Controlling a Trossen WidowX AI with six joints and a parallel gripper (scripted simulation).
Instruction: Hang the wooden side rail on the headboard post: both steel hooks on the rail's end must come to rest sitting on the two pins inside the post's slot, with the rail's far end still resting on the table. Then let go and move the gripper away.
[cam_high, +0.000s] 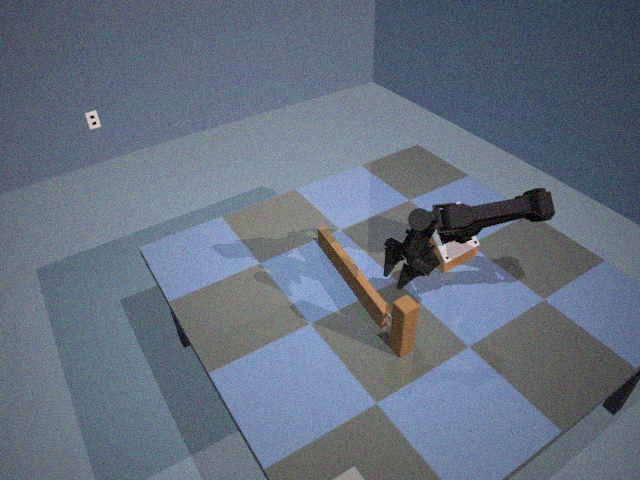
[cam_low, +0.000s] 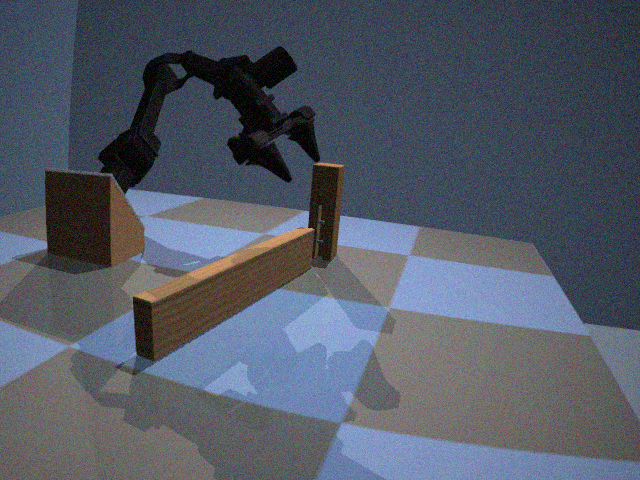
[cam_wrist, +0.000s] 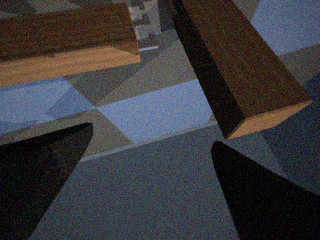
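Now: gripper tip 9 cm to the right of the headboard post, 9 cm above it and 1 cm short of it.
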